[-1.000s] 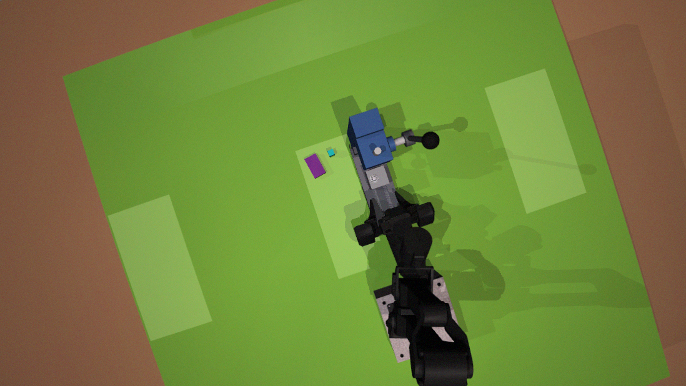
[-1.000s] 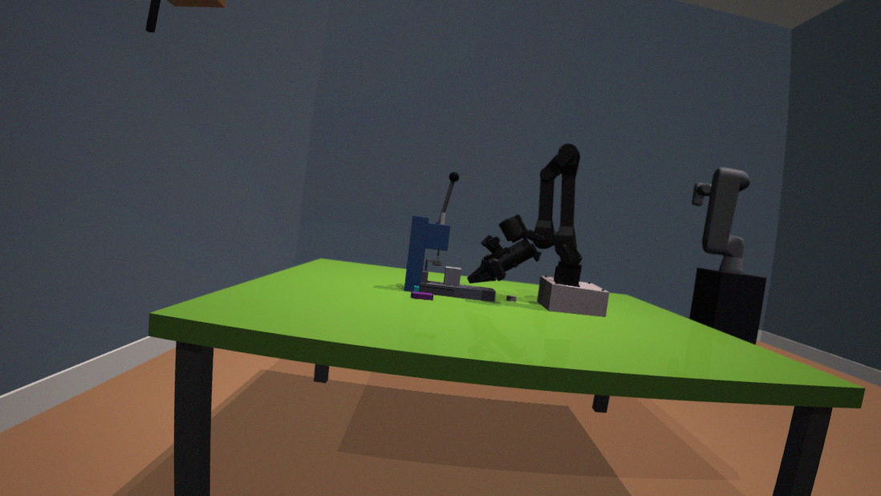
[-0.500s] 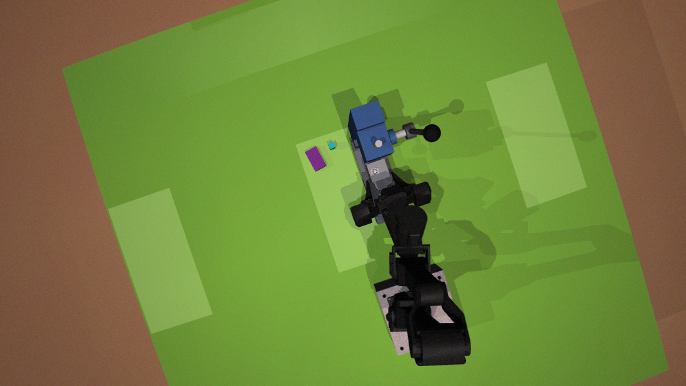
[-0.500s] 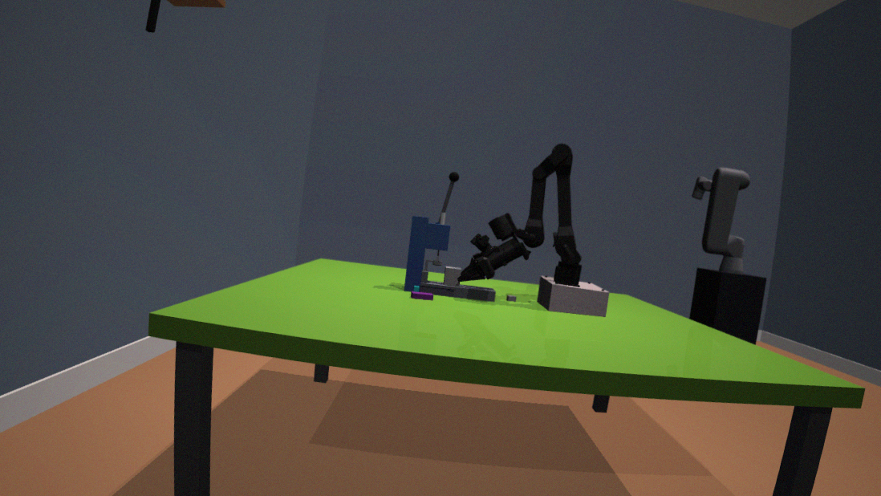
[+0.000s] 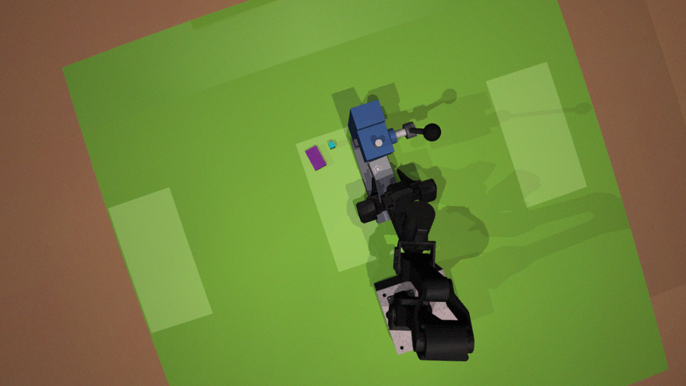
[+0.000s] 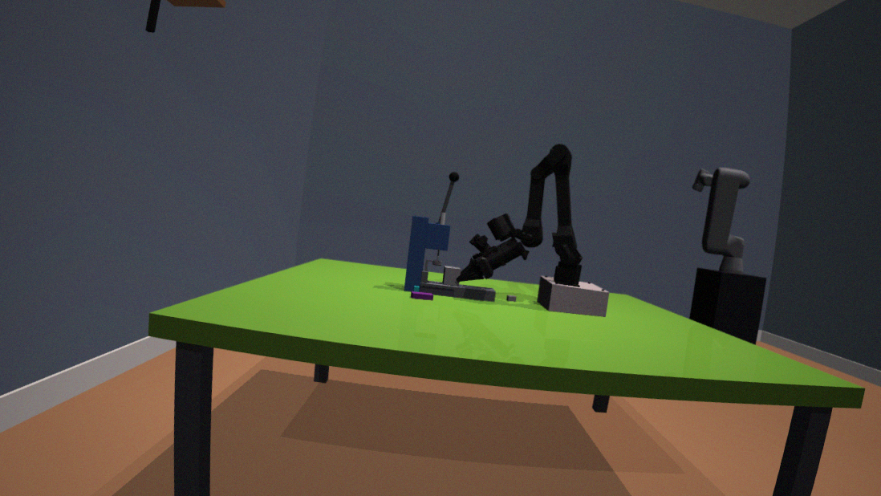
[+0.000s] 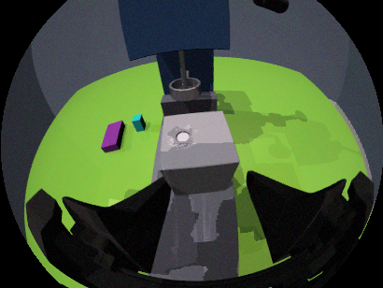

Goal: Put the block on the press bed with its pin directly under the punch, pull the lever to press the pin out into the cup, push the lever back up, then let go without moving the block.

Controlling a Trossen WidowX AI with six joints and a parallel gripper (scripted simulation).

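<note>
Right now my gripper tip is 10 cm below the punch rod, 6 cm short of it and 2 cm to the right of it. The rest, counted from my gripper tip: small dark thing (17 cm behind, 4 cm below, 1 cm to the right); small teal cube (11 cm ahead, 10 cm to the left, 3 cm below); purple slab (15 cm to the left, 9 cm ahead, 4 cm below).
</note>
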